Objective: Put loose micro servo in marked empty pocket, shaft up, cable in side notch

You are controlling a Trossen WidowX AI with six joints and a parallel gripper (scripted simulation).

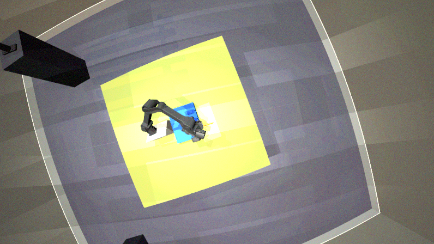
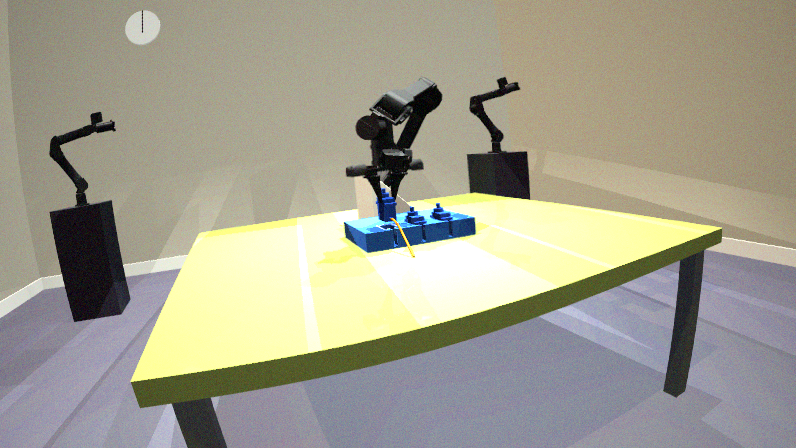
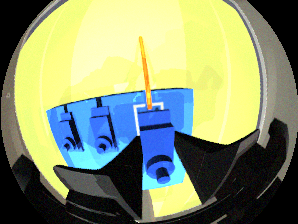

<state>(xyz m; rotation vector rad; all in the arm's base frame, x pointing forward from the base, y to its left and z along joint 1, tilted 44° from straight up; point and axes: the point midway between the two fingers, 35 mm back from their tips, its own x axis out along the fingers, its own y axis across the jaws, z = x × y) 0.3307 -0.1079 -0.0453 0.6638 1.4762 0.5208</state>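
My gripper tip is now 12 cm past the blue deck, 9 cm above it and 8 cm to the right of it.
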